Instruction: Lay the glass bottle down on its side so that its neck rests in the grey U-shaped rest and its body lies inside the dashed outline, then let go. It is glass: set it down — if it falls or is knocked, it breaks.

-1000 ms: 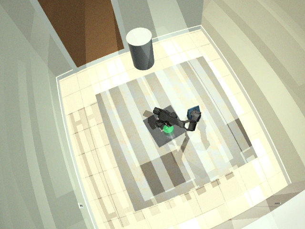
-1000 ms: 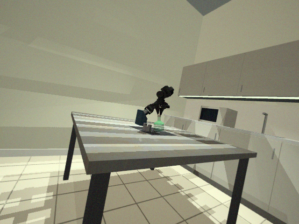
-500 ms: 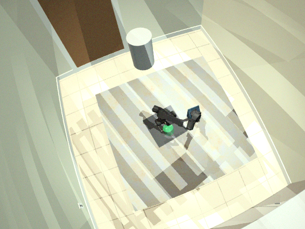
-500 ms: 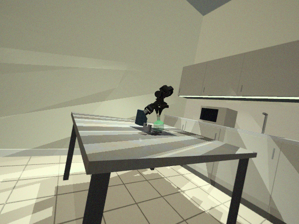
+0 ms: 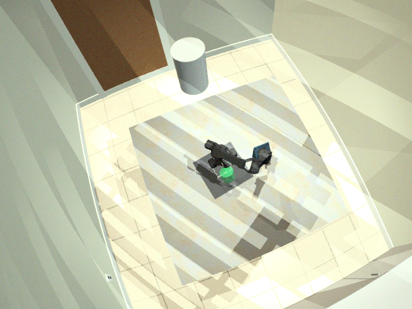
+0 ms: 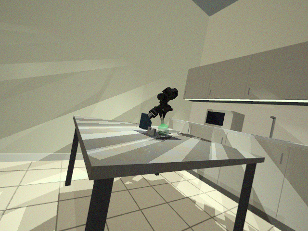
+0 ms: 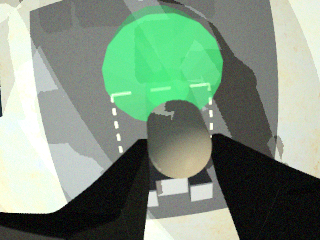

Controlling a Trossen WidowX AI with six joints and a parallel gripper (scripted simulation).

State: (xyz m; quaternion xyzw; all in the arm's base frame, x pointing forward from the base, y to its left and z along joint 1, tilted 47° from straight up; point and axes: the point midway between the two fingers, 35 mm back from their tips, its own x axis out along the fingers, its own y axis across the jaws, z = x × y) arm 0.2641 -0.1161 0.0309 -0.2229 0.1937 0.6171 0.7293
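Now: gripper tip 20 mm to the right of the green glass bottle and 50 mm above it. Round my gripper tip: dark grey mat 20 mm to the right, 150 mm below.
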